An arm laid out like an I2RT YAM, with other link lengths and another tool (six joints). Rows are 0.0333 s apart.
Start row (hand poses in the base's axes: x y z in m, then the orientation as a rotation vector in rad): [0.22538 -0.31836 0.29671 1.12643 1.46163 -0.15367]
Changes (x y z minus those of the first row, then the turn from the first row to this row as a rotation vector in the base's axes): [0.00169 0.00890 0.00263 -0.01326 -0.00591 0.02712]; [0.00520 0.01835 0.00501 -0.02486 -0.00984 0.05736]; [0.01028 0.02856 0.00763 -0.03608 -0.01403 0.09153]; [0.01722 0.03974 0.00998 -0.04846 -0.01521 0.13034]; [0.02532 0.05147 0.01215 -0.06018 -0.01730 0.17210]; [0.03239 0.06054 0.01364 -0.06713 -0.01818 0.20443]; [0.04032 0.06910 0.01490 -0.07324 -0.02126 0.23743]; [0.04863 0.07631 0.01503 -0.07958 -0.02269 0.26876]
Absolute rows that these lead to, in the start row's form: [0.22707 -0.30946 0.29934 1.09504 1.46804 -0.14078]; [0.23058 -0.30001 0.30172 1.06272 1.47793 -0.12572]; [0.23566 -0.28980 0.30434 1.02762 1.48937 -0.10753]; [0.24260 -0.27862 0.30669 0.98809 1.50514 -0.08871]; [0.25070 -0.26689 0.30886 0.94658 1.52118 -0.06688]; [0.25777 -0.25782 0.31035 0.91601 1.53437 -0.04891]; [0.26570 -0.24926 0.31161 0.88536 1.54580 -0.02866]; [0.27401 -0.24205 0.31174 0.85576 1.55752 -0.01069]
